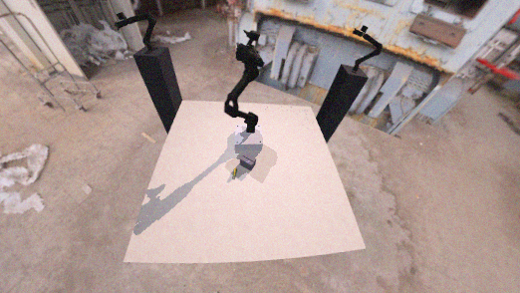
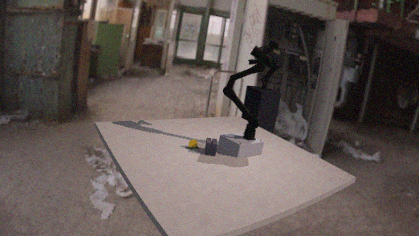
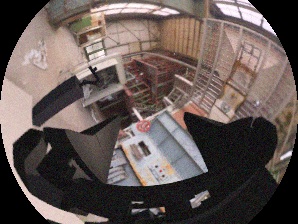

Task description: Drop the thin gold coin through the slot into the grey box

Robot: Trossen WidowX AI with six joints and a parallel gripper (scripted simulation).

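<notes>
The gold coin lies 52 cm ahead of my gripper tip, 4 cm to the left of it and 64 cm below it.
</notes>
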